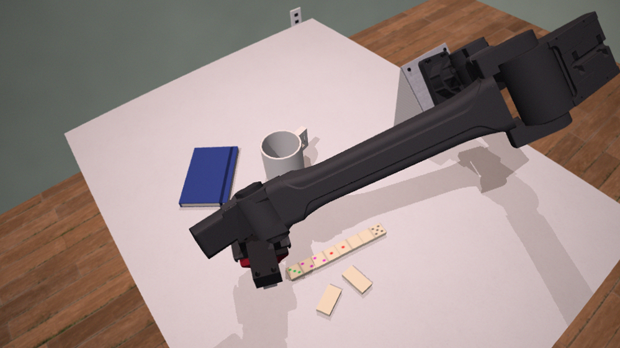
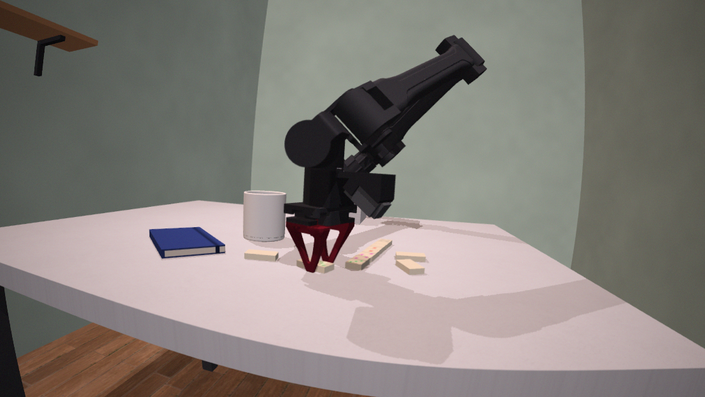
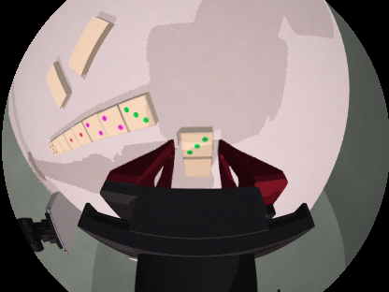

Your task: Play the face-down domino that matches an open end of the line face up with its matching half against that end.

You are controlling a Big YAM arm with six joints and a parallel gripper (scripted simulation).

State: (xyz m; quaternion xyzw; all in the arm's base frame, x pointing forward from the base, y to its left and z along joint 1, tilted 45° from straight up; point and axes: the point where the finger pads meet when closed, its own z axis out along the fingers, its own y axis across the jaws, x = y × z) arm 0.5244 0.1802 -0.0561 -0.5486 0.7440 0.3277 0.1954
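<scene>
Now: hand 1 cm to the left of the domino. From my hand the other things lie so: white mug: 18 cm to the right, 16 cm behind, 3 cm above; blue notebook: 28 cm to the right, 1 cm behind.
</scene>
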